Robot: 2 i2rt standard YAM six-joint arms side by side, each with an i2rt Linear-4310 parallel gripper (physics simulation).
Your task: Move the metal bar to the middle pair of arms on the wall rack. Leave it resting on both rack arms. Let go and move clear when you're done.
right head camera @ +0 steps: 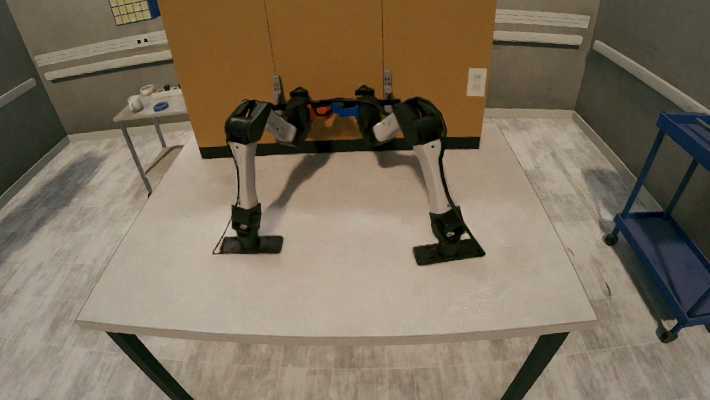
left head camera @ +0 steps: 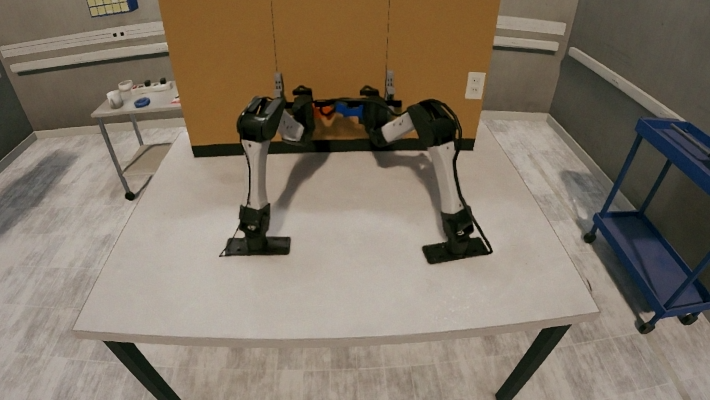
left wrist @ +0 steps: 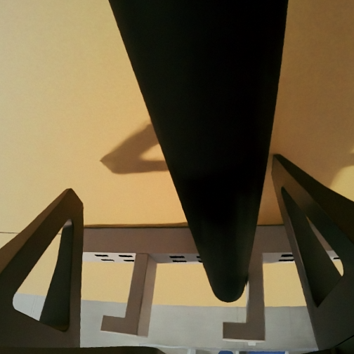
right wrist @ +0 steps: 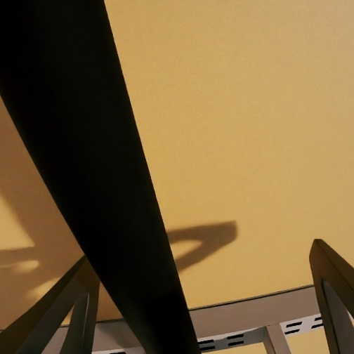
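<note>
The black metal bar (left head camera: pixel 396 104) (right head camera: pixel 394 101) (left wrist: pixel 215 125) (right wrist: pixel 95 150) lies across the wall rack's left rail (left head camera: pixel 278 84) (right head camera: pixel 277 87) and right rail (left head camera: pixel 390 82) (right head camera: pixel 387 82) in the head views. In the left wrist view two L-shaped rack arms (left wrist: pixel 140 295) (left wrist: pixel 256 295) stick out, and the bar's rounded end passes near one. Which pair the bar is at, and whether it rests on both arms, I cannot tell. My left gripper (left wrist: pixel 170 180) is open around the bar, fingers spread clear of it. My right gripper (right wrist: pixel 198 256) is open, its left finger beside the bar's edge.
The orange wall panel (left head camera: pixel 225 60) (right head camera: pixel 220 60) stands close behind the grippers, with a white outlet (left head camera: pixel 475 85) (right head camera: pixel 476 82) at its right. An orange piece (left head camera: pixel 322 111) and a blue piece (left head camera: pixel 350 110) show between the wrists. A blue cart (left head camera: pixel 620 227) stands at the right.
</note>
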